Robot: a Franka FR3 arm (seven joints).
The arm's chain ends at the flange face. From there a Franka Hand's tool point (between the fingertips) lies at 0.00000 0.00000 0.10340 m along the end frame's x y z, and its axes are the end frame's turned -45 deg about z.
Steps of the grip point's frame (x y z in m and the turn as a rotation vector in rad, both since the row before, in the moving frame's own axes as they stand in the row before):
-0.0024 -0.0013 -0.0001 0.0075 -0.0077 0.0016
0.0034 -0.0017 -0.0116 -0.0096 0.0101 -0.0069
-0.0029 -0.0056 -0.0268 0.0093 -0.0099 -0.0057
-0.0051 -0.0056 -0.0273 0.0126 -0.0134 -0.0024
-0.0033 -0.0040 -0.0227 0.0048 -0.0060 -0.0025
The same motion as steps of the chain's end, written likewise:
-0.0015 0.0008 -0.0001 -0.0001 -0.0107 0.0016
-0.0002 -0.0036 -0.0116 0.0004 0.0139 -0.0069
-0.0046 -0.0020 -0.0268 -0.0004 -0.0136 -0.0057
-0.0057 -0.0004 -0.0273 -0.0006 -0.0184 -0.0024
-0.0044 -0.0006 -0.0227 -0.0008 -0.0076 -0.0025

